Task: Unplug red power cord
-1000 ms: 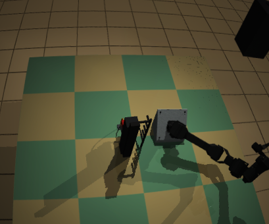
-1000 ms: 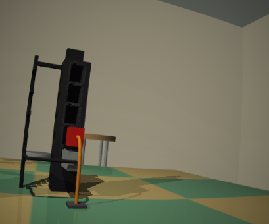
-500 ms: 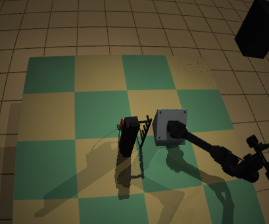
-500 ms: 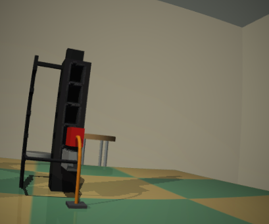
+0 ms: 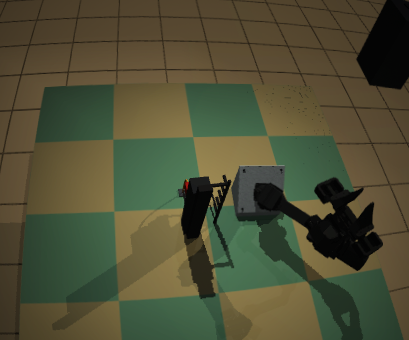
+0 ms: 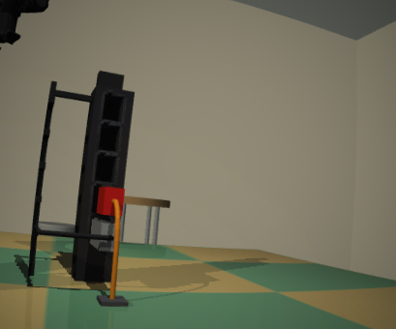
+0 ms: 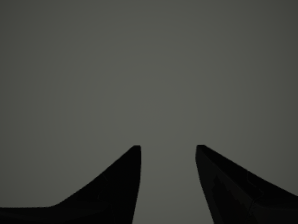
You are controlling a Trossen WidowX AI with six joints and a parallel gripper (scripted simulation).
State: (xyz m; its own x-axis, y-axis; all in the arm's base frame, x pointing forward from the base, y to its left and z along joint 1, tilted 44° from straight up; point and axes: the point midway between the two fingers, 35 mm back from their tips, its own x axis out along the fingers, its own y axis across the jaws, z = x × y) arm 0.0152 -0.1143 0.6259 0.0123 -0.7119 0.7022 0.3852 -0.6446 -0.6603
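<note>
Right now the red plug is 530 mm below my gripper tip, 320 mm to the right of it and 260 mm ahead of it. The rest, counted from my gripper tip: dark foot 650 mm below, 400 mm to the right, 280 mm ahead.
</note>
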